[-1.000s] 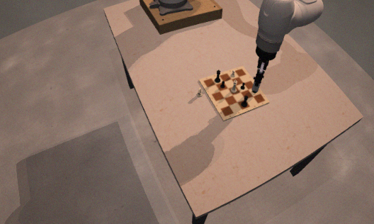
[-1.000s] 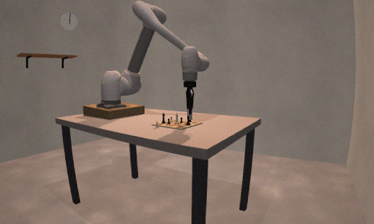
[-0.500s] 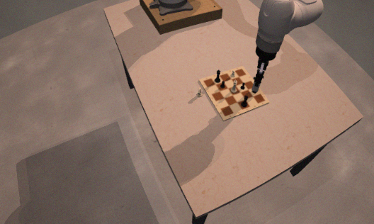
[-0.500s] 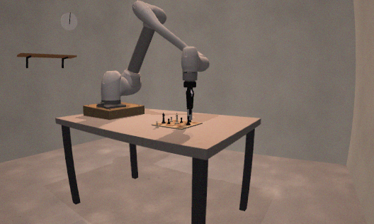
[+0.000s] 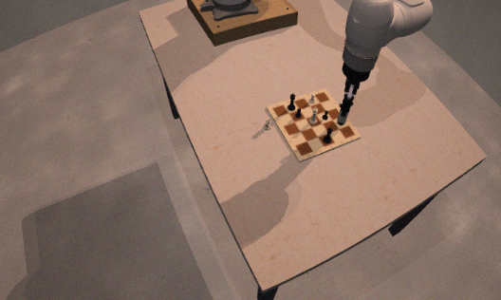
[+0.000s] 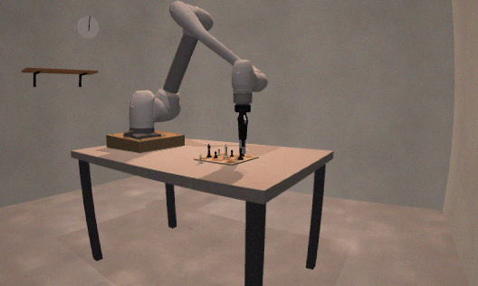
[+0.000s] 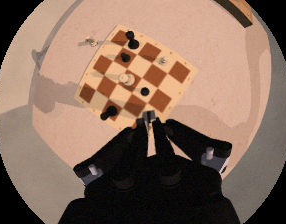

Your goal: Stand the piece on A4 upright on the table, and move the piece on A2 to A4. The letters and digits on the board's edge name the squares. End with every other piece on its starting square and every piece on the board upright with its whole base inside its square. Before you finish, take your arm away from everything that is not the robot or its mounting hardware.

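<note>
Right now my hand is 8 cm to the left of the chessboard, 5 cm above it and 3 cm past it. Also, from my hand: small white piece 11 cm behind, 5 cm to the right, 3 cm below.
</note>
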